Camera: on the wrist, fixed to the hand. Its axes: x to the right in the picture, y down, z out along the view.
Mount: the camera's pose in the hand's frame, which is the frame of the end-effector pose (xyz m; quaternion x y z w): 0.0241 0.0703 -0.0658 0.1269 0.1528 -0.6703 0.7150
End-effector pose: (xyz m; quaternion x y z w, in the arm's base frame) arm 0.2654 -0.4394 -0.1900 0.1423 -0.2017 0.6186 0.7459
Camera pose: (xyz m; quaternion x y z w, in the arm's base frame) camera 0.2084 -0.3745 -0.2389 0.2371 0.1436 -0.0103 0.9608
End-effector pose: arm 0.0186 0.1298 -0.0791 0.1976 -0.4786 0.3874 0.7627
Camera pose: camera 0.0075 0.2274 -0.0932 0.4997 -0.0440 -0.1433 0.8531
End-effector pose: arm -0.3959 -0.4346 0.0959 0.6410 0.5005 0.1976 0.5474
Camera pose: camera -0.4086 -0.3737 0.1733 0.1621 0.8962 -0.1912 0.3660
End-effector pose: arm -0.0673 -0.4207 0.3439 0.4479 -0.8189 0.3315 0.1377
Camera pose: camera -0.1435 -0.3657 0.3758 0.8360 -0.2222 0.3171 0.3889
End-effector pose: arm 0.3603 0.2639 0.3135 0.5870 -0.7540 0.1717 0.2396
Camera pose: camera 0.2981 0.2978 0.3830 0.9293 -0.0872 0.1475 0.3271
